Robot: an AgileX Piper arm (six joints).
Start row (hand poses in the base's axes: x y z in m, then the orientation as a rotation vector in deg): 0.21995, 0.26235, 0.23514, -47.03, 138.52, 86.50
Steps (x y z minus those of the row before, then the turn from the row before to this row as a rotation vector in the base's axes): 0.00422, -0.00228, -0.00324, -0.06, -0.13, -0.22; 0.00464, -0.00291, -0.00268, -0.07, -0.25, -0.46; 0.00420, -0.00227, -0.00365, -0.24, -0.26, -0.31; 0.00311, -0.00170, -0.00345, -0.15, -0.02, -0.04; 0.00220, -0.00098, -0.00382, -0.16, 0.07, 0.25; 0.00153, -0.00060, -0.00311, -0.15, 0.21, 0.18; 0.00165, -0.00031, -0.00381, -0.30, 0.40, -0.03; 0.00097, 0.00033, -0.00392, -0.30, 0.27, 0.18; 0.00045, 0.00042, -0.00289, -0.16, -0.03, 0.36; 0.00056, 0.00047, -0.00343, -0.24, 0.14, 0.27; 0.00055, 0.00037, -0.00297, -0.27, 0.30, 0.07; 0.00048, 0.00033, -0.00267, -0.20, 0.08, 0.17; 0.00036, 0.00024, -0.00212, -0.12, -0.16, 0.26; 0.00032, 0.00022, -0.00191, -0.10, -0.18, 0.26; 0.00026, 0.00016, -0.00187, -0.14, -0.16, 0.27; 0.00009, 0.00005, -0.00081, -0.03, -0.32, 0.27; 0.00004, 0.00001, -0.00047, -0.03, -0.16, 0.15; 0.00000, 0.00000, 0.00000, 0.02, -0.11, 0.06; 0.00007, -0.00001, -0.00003, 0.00, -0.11, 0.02; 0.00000, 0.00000, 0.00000, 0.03, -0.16, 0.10; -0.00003, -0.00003, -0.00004, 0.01, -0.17, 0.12; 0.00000, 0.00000, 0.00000, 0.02, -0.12, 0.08; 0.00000, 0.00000, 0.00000, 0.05, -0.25, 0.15
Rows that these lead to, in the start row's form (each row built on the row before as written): 0.22417, 0.26007, 0.23190, -46.82, 138.50, 86.26; 0.22881, 0.25716, 0.22922, -46.36, 138.41, 85.83; 0.23301, 0.25489, 0.22557, -46.14, 138.46, 85.26; 0.23612, 0.25319, 0.22212, -46.13, 138.59, 85.07; 0.23832, 0.25221, 0.21830, -46.46, 138.78, 85.04; 0.23985, 0.25161, 0.21519, -46.61, 139.06, 85.10; 0.24150, 0.25130, 0.21138, -46.41, 139.63, 85.07; 0.24247, 0.25163, 0.20746, -46.56, 140.10, 85.01; 0.24292, 0.25205, 0.20457, -47.09, 140.21, 84.93; 0.24348, 0.25252, 0.20114, -47.42, 140.52, 84.86; 0.24403, 0.25289, 0.19817, -47.40, 140.99, 84.82; 0.24451, 0.25322, 0.19550, -47.62, 141.23, 84.72; 0.24487, 0.25346, 0.19338, -48.08, 141.21, 84.55; 0.24519, 0.25368, 0.19147, -48.55, 141.16, 84.38; 0.24545, 0.25384, 0.18960, -49.03, 141.16, 84.19; 0.24554, 0.25389, 0.18879, -49.57, 140.94, 83.99; 0.24558, 0.25390, 0.18832, -49.86, 140.84, 83.88; 0.24558, 0.25390, 0.18832, -49.99, 140.74, 83.83; 0.24565, 0.25389, 0.18829, -50.07, 140.66, 83.75; 0.24565, 0.25389, 0.18829, -50.28, 140.51, 83.69; 0.24562, 0.25386, 0.18825, -50.53, 140.37, 83.61; 0.24562, 0.25386, 0.18825, -50.70, 140.26, 83.56; 0.24562, 0.25386, 0.18825, -51.02, 140.02, 83.46
